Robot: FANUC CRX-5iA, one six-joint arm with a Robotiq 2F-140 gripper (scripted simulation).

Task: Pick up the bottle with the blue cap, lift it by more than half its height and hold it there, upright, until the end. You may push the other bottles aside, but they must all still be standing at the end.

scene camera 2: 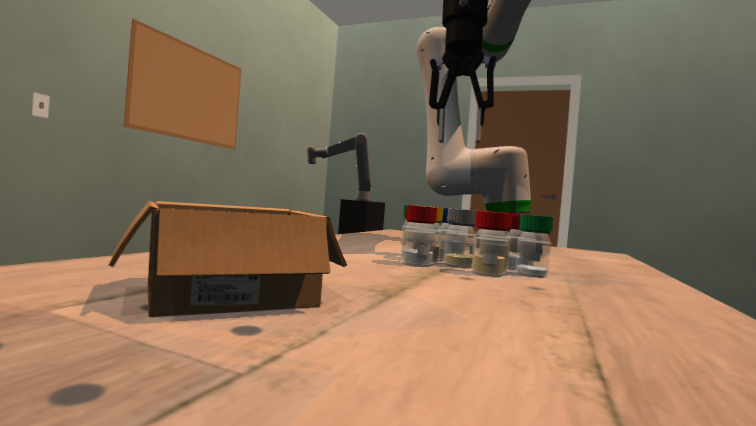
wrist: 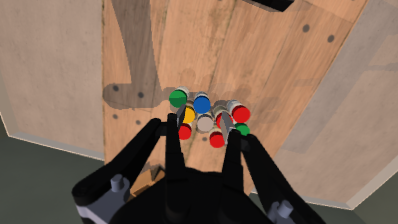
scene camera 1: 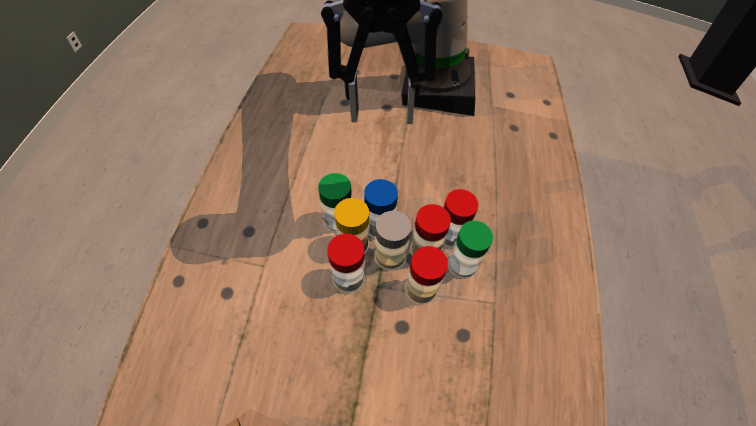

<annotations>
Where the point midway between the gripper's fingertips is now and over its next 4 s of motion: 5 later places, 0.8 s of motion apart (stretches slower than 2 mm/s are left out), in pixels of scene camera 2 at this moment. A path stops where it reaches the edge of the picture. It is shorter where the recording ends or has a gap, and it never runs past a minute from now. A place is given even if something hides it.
The gripper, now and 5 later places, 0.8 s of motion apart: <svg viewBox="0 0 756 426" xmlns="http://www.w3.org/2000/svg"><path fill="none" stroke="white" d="M459 141L464 138L460 193L458 214L456 244L453 252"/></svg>
</annotations>
